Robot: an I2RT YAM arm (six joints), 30 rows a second.
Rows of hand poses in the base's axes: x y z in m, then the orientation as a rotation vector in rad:
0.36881 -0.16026 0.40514 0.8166 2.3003 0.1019
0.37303 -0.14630 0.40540 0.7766 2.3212 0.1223
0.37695 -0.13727 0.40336 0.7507 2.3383 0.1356
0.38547 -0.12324 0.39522 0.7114 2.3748 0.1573
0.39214 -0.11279 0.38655 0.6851 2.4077 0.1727
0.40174 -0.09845 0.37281 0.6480 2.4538 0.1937
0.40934 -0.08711 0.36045 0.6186 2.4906 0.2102
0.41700 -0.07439 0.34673 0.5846 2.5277 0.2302
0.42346 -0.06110 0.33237 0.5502 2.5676 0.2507
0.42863 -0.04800 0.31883 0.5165 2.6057 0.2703
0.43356 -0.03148 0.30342 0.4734 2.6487 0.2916
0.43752 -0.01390 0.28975 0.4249 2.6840 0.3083
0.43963 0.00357 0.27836 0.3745 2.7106 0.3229
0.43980 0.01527 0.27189 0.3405 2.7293 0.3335
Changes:
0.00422 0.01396 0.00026 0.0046 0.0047 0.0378
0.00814 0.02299 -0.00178 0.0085 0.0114 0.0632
0.01666 0.03702 -0.00992 0.0178 0.0316 0.1045
0.02333 0.04747 -0.01859 0.0266 0.0533 0.1342
0.03293 0.06181 -0.03233 0.0386 0.0844 0.1753
0.04053 0.07315 -0.04469 0.0483 0.1100 0.2074
0.04819 0.08587 -0.05841 0.0591 0.1349 0.2432
0.05465 0.09916 -0.07277 0.0710 0.1629 0.2794
0.05982 0.11226 -0.08631 0.0823 0.1902 0.3141
0.06475 0.12878 -0.10172 0.0933 0.2210 0.3559
0.06871 0.14636 -0.11539 0.0982 0.2454 0.3980
0.07082 0.16383 -0.12678 0.0997 0.2623 0.4391
0.07099 0.17553 -0.13325 0.1015 0.2749 0.4668

